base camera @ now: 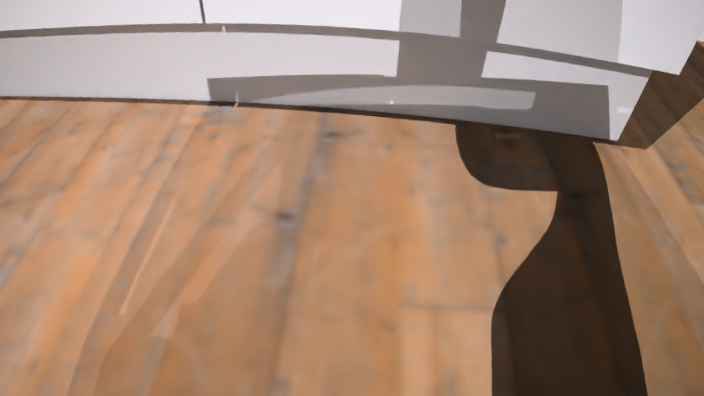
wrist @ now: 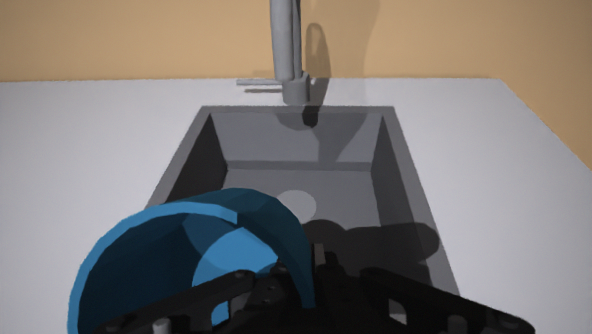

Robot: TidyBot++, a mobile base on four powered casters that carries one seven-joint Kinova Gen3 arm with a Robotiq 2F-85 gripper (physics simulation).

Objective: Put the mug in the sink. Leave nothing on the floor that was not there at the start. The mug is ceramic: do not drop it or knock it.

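Frame: origin at the arm's base, x right, y ahead, z up, level; centimetres.
Seen in the pictures: gripper, fingertip midpoint: (wrist: 307, 259).
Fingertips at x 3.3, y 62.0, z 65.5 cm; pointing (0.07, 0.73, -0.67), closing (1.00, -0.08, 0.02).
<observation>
A point is followed by its place in that frame.
The blue mug (wrist: 240, 250) @(x -0.7, y 62.8, z 65.9 cm) is in the lower left of the wrist view, its open mouth facing the camera. My gripper (wrist: 307, 259) @(x 3.3, y 62.0, z 65.5 cm) is shut on the mug's right wall; the black fingers hide part of the mug. The grey sink (wrist: 409, 175) is set into the white counter, with a round light drain at its bottom. The mug appears over the sink's near left part and covers that corner from view. Its height above the basin is hard to tell. The mug and gripper do not show in the base view.
A grey faucet (wrist: 296, 90) @(x 5.4, y 102.3, z 54.9 cm) with a side lever stands behind the sink against the tan wall (wrist: 125, 40) @(x -33.0, y 124.1, z 59.1 cm). White counter (wrist: 65, 150) @(x -35.8, y 93.5, z 51.4 cm) lies on both sides. In the base view, the white cabinet (base camera: 100, 65) @(x -37.1, y 67.9, z -33.5 cm) stands ahead on the wooden floor (base camera: 350, 225) @(x 1.9, y 40.4, z -39.6 cm), with the arm's dark shadow at right.
</observation>
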